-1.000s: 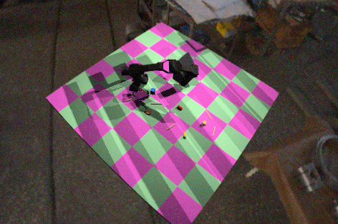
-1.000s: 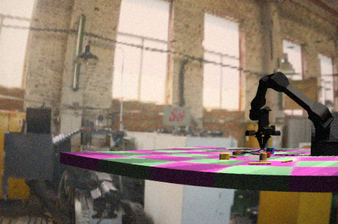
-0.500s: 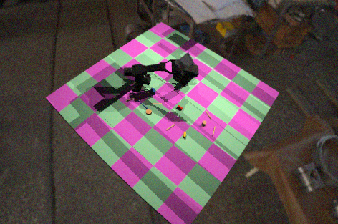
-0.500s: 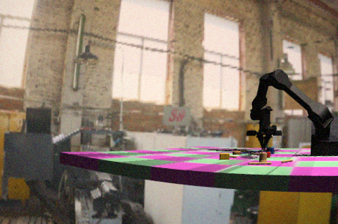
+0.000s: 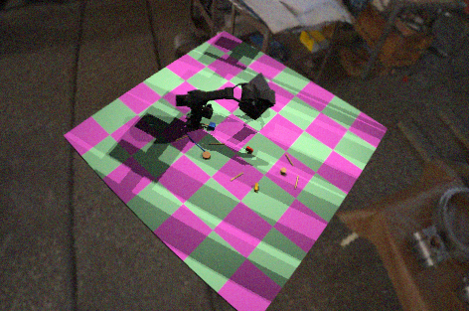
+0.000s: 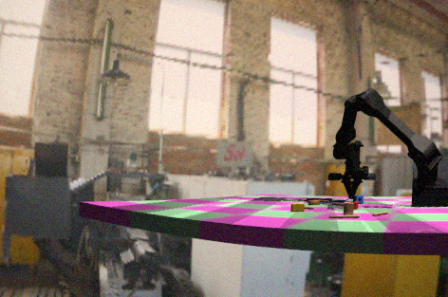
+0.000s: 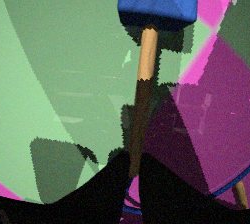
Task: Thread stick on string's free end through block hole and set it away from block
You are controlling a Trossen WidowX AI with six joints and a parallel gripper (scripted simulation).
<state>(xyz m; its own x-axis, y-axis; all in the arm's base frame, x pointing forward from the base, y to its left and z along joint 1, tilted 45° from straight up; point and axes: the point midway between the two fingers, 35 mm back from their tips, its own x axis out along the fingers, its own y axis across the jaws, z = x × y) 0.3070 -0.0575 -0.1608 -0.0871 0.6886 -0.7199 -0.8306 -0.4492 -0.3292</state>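
Right now the blue cube is 70 mm to the left of my gripper tip and 40 mm behind it. From my gripper tip the other things lie so: red piece: 300 mm to the left, 90 mm behind; then round wooden button: 180 mm to the left, 90 mm ahead, 10 mm below; then yellow piece: 470 mm to the left, 40 mm ahead.
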